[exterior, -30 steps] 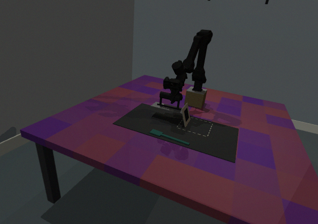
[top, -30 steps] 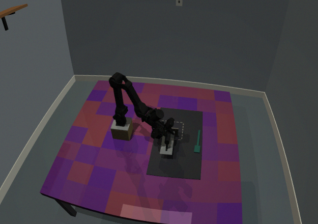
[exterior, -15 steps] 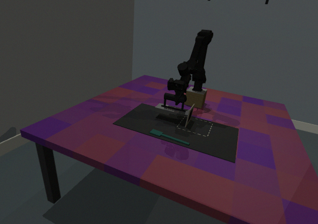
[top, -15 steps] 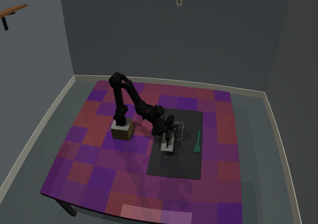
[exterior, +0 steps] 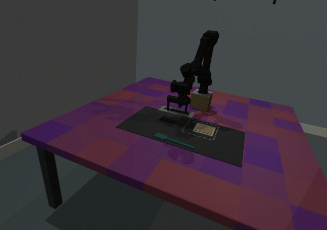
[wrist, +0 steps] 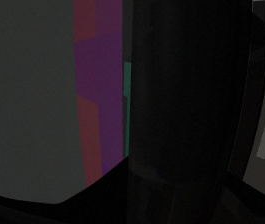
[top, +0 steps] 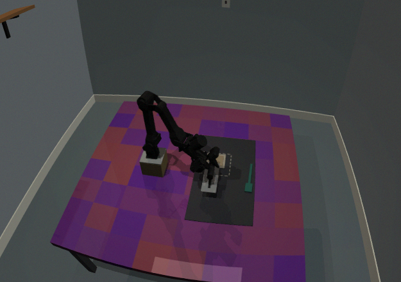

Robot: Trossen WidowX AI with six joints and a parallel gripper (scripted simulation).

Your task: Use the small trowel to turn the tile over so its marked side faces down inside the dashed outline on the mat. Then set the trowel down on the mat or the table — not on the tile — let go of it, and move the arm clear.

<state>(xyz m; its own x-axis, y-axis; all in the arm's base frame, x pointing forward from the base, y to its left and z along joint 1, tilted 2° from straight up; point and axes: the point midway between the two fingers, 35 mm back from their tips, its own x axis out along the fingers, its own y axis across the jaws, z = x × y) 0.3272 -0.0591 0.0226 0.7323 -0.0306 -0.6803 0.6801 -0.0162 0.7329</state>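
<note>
The tan tile lies 1 cm behind my gripper tip, 16 cm to the left of it and 11 cm below it. The rest, counted from my gripper tip: teal trowel 19 cm ahead, 3 cm to the left, 11 cm below; dark mat 5 cm ahead, 6 cm to the left, 13 cm below.
</note>
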